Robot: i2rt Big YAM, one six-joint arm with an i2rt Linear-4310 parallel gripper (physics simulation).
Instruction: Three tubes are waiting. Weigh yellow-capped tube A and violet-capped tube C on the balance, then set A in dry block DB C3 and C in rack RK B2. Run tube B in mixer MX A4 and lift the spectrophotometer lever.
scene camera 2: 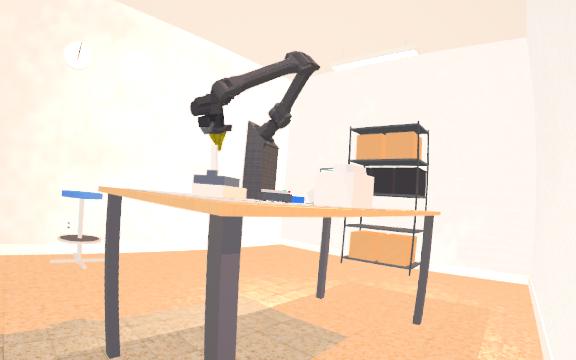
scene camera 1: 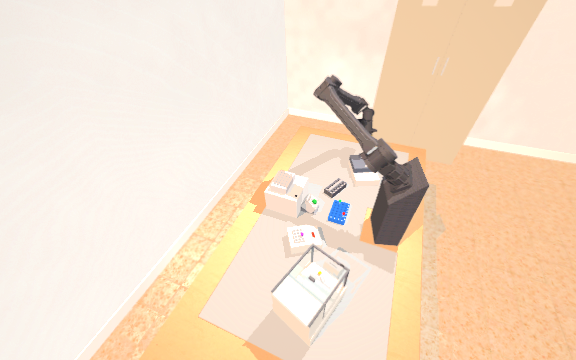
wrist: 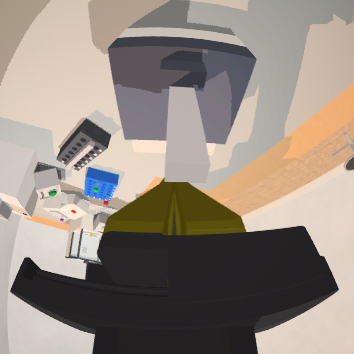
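Where they show: gripper, fingertip midpoint: (scene camera 2: 219, 150) (wrist: 173, 178); arm's base, origin of the base link: (scene camera 2: 263, 134) (scene camera 1: 401, 178).
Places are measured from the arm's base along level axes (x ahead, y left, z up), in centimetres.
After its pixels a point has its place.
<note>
My gripper (scene camera 2: 219, 148) {x 18.5, y -40.4, z -16.6 cm} (wrist: 173, 178) {x 18.5, y -40.4, z -16.6 cm} is shut and empty, its yellow fingertips at the top of the pale lever (scene camera 2: 214, 161) {x 19.7, y -43.1, z -21.3 cm} (wrist: 186, 135) {x 19.6, y -44.0, z -17.2 cm}; contact is unclear. The lever stands upright on the dark-topped spectrophotometer (scene camera 1: 369, 177) {x 12.0, y -30.3, z -30.3 cm} (scene camera 2: 220, 191) {x 25.6, y -43.2, z -32.6 cm} (wrist: 142, 117) {x 20.4, y -35.7, z -26.8 cm}. In scene camera 1, the fingers are hidden. A yellow spot (scene camera 1: 319, 273) (wrist: 91, 235) shows inside the glass-sided balance (scene camera 1: 300, 299) {x 23.3, y 54.9, z -14.0 cm} (wrist: 75, 245) {x 27.7, y 40.0, z -19.6 cm}. A violet spot (scene camera 1: 302, 234) {x 34.1, y 23.6, z -26.3 cm} (wrist: 61, 219) {x 34.2, y 22.9, z -26.4 cm} shows on a low white device (scene camera 1: 295, 244) {x 35.7, y 28.3, z -28.6 cm} with a grid of wells. A green cap (scene camera 1: 314, 201) {x 35.6, y 1.1, z -27.9 cm} (wrist: 53, 193) {x 35.2, y 0.7, z -28.1 cm} shows on a small white device beside the big white box.
A blue rack (scene camera 1: 336, 216) {x 22.7, y 3.5, z -31.8 cm} (wrist: 111, 176) {x 20.0, y -7.4, z -33.7 cm} holds a green and a red cap. A black block with holes (scene camera 1: 335, 187) {x 28.6, y -16.3, z -31.5 cm} (wrist: 85, 142) {x 27.5, y -21.9, z -31.2 cm} lies between it and the spectrophotometer. A tall white box (scene camera 1: 282, 201) {x 50.2, y 9.8, z -24.5 cm} (scene camera 2: 340, 189) {x 54.7, y -8.2, z -28.1 cm} (wrist: 15, 175) {x 44.5, y -8.2, z -26.6 cm} stands across the table. The arm's dark pedestal (scene camera 1: 400, 217) {x -3.9, y 8.8, z -13.3 cm} (scene camera 2: 261, 170) {x 6.6, y -5.4, z -20.2 cm} stands near the spectrophotometer.
</note>
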